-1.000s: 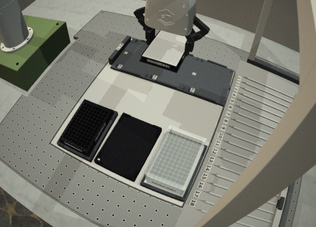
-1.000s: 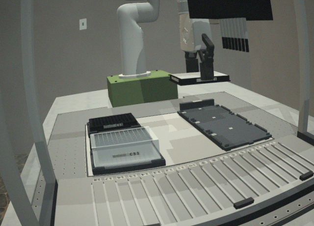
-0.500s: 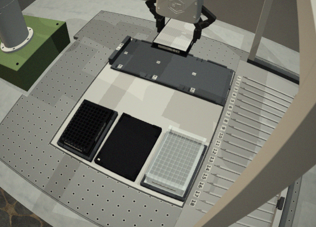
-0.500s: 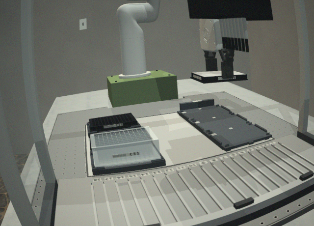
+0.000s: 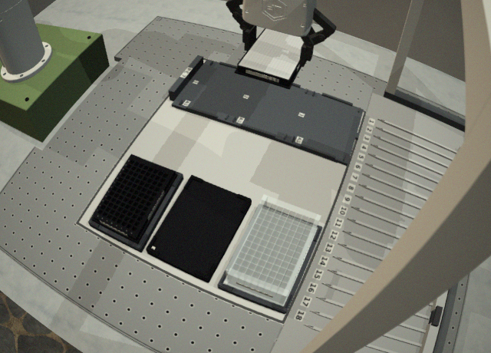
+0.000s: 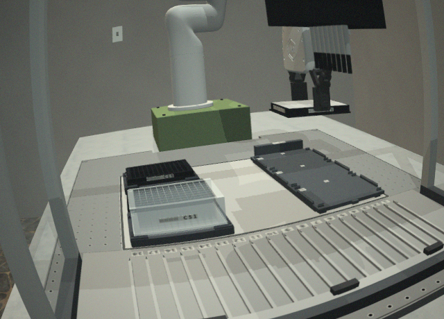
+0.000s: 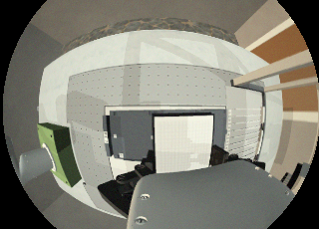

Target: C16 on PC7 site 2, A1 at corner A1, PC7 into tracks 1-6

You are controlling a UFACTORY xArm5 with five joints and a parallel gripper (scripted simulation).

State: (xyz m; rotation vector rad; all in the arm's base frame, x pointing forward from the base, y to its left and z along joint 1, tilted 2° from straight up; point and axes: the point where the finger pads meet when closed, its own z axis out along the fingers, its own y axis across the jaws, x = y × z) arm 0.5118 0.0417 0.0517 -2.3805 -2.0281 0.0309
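The carrier PC7 lies 12 cm below my hand and 1 cm behind it. The rest, counted from my hand: nest S2 (25 cm to the right, 13 cm below, 5 cm behind); then frame post (44 cm to the right, 12 cm ahead, 11 cm above); then black plate C15 (24 cm to the right, 16 cm behind, 12 cm below).
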